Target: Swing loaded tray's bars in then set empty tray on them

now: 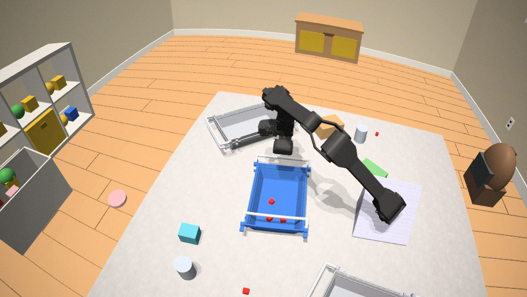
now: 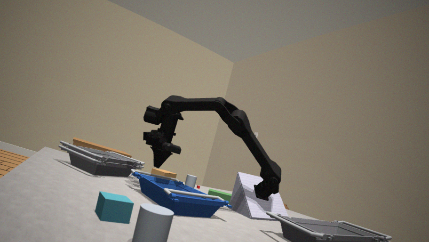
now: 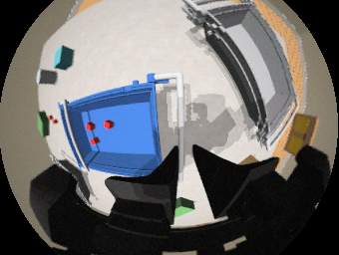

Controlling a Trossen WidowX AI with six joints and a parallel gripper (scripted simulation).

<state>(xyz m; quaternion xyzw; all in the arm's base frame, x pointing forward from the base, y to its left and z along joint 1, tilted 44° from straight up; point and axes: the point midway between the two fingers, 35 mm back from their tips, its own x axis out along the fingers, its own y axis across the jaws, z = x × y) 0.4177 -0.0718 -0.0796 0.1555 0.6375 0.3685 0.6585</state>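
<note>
Now: the grey plastic tray 470 mm to the left of my gripper tip, 430 mm behind it and 50 mm below it. Also, from my gripper tip: orange box 300 mm to the right, 110 mm behind, 60 mm below; then teal cube 410 mm to the left, 150 mm ahead, 70 mm below.
</note>
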